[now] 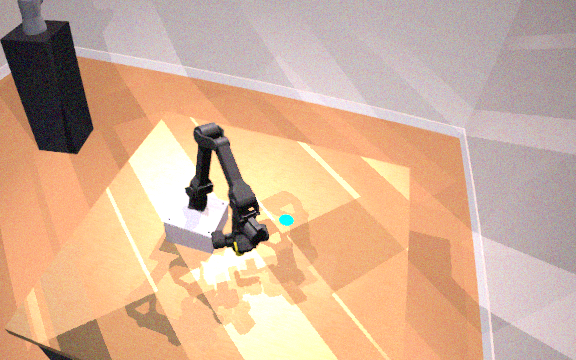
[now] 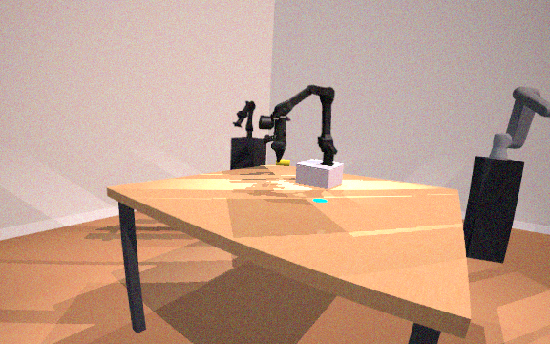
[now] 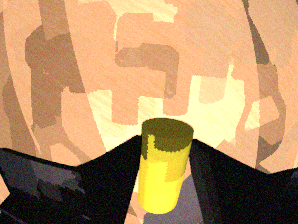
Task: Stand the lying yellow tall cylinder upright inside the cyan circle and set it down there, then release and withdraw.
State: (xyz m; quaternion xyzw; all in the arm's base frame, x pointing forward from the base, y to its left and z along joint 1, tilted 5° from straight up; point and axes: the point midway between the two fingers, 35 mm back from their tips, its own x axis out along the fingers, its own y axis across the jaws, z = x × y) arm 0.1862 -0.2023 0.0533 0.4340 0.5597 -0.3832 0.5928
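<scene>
My gripper tip is 10 mm past the yellow tall cylinder and 20 mm to the right of it. Also, from my gripper tip: cyan circle: 160 mm ahead, 260 mm to the left, 120 mm below.
</scene>
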